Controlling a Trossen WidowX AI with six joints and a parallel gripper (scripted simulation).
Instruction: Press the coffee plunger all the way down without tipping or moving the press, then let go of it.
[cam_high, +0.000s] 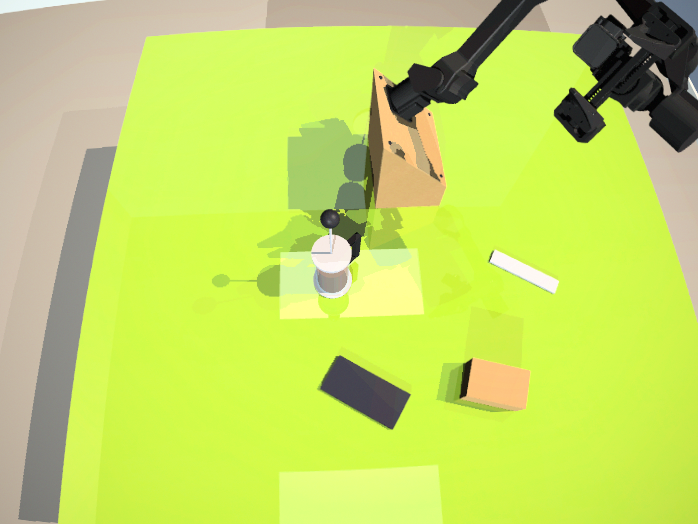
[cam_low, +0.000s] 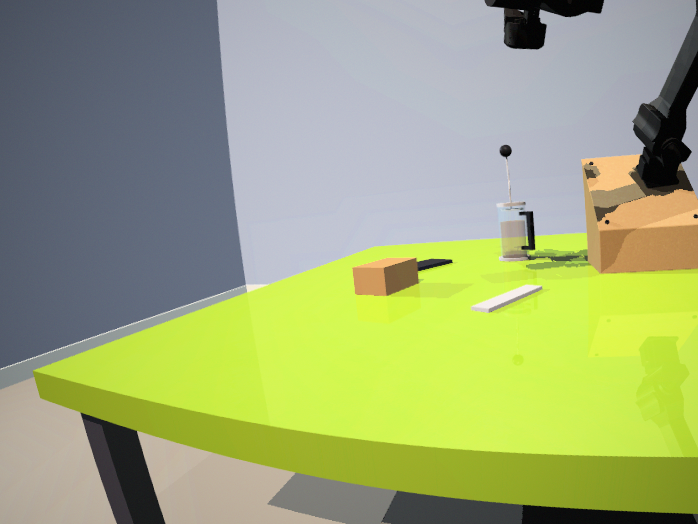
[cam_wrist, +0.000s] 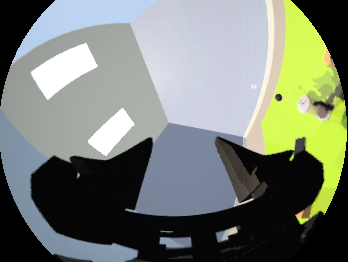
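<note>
Now: gripper tip 20 mm short of the glass coffee press, 300 mm to the left of it and 380 mm above it. Also, from my gripper tip: dark flat slab (250 mm ahead, 280 mm to the right, 500 mm below).
</note>
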